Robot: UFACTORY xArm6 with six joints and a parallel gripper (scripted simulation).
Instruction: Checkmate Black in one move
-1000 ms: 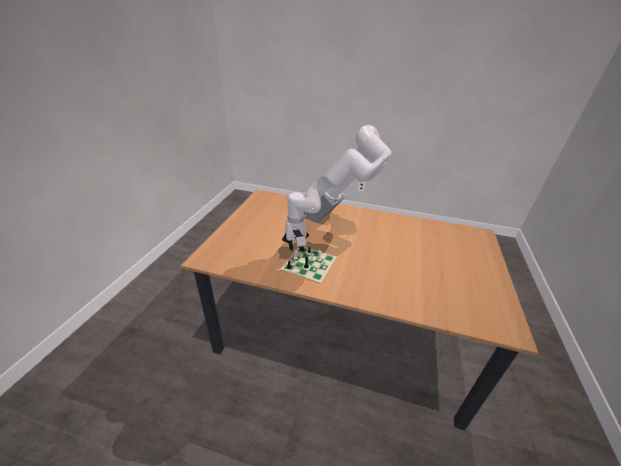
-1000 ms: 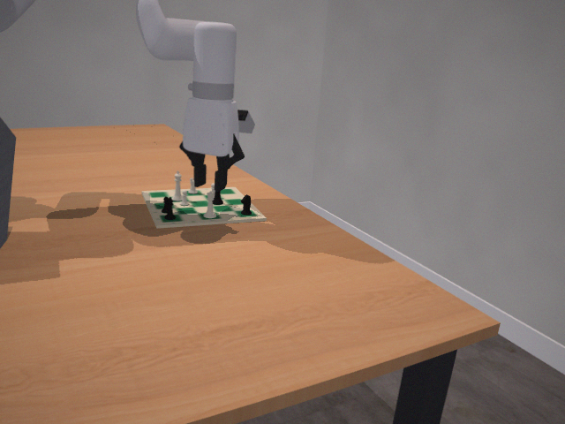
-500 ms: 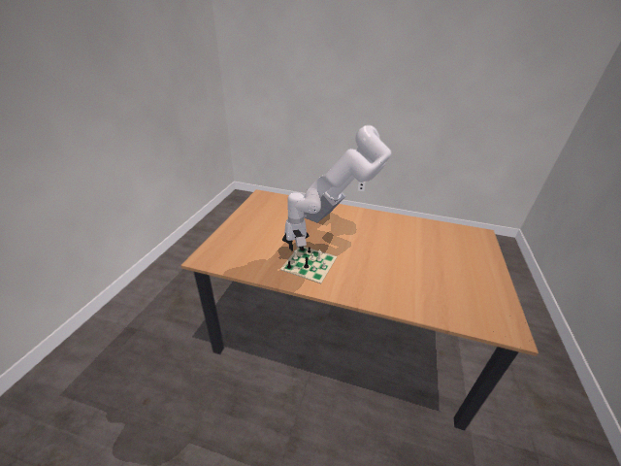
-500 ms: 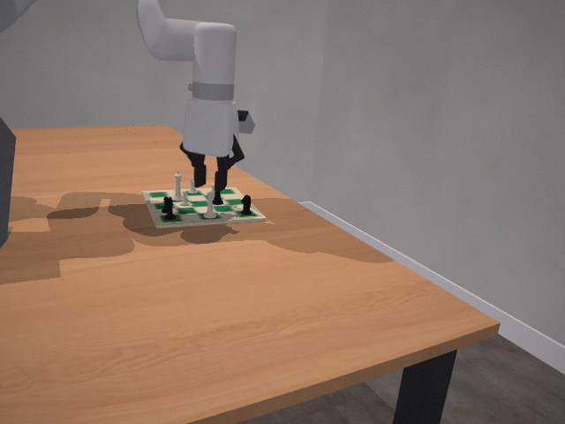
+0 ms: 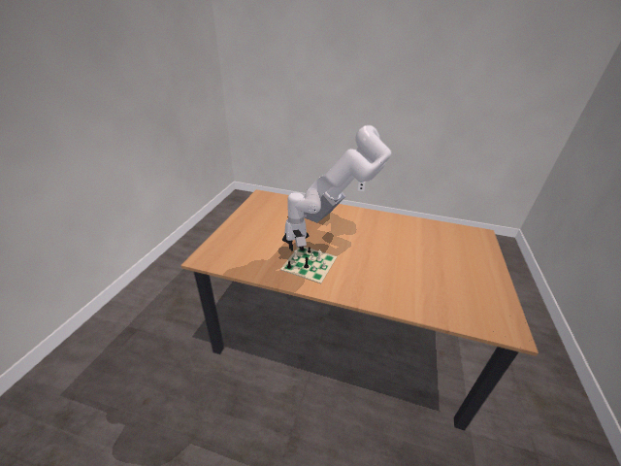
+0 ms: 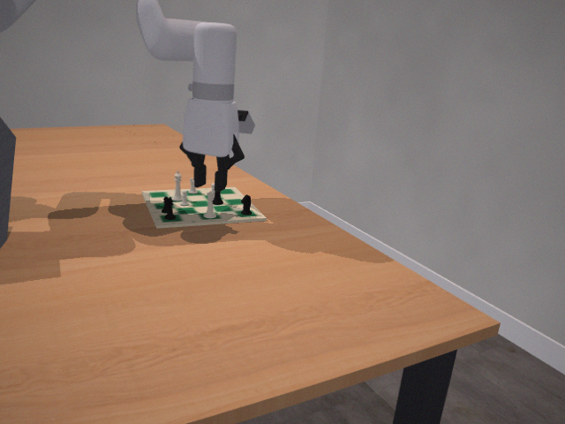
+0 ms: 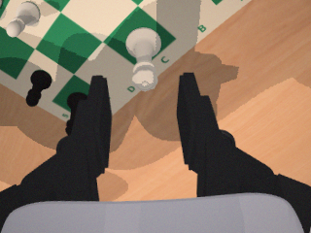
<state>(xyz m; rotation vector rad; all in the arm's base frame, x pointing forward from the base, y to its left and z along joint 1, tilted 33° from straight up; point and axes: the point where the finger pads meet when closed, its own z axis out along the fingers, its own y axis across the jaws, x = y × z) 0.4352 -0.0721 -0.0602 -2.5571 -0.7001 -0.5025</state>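
Now: the black king 5 cm ahead of my hand, 7 cm to the left of it and 5 cm below it. The rest, counted from my hand: tall white piece 2 cm behind, 12 cm to the left, 5 cm below; then chessboard 1 cm ahead, 8 cm to the left, 8 cm below.
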